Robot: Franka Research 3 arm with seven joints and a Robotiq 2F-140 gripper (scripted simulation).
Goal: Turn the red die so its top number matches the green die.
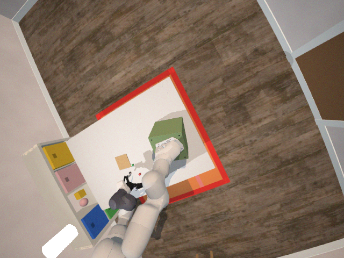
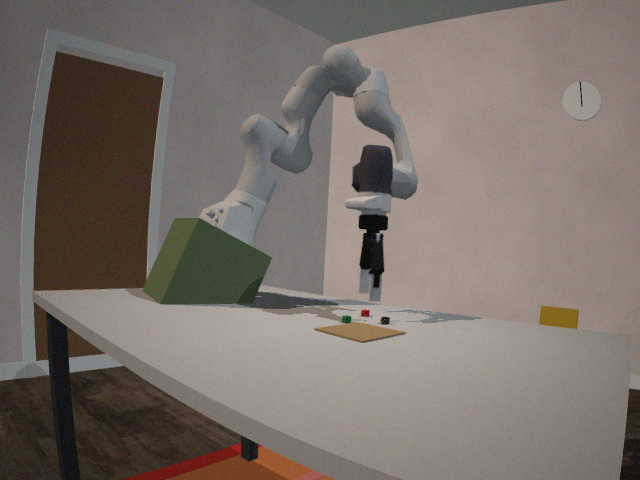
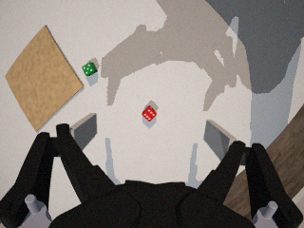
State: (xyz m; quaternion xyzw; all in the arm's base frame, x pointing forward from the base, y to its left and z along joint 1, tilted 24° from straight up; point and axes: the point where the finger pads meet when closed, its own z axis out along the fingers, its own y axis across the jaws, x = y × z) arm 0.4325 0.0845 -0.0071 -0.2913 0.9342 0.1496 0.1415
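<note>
The red die is 5 cm below my hand and 1 cm to the right of it. Also, from my hand: green die 12 cm to the right, 5 cm below; then tan mat 20 cm to the right, 8 cm ahead, 6 cm below; then black die 8 cm ahead, 7 cm to the right, 5 cm below.
</note>
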